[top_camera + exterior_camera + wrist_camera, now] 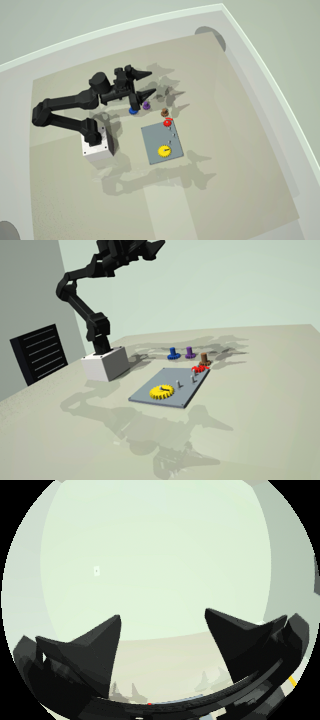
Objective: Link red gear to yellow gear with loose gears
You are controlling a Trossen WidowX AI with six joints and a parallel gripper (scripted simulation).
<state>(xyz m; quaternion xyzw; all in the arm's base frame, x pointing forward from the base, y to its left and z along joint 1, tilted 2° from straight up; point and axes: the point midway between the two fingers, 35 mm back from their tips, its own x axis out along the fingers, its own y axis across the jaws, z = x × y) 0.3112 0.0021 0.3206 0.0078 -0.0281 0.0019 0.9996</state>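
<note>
Now: gripper tip 40 cm above the brown gear, 11 cm to the right of it and 3 cm short of it. Also, from my gripper tip: red arrow (41 cm below, 7 cm to the left, 4 cm ahead); red gear (40 cm below, 4 cm to the left, 3 cm ahead); yellow gear (40 cm below, 11 cm to the right, 2 cm behind).
</note>
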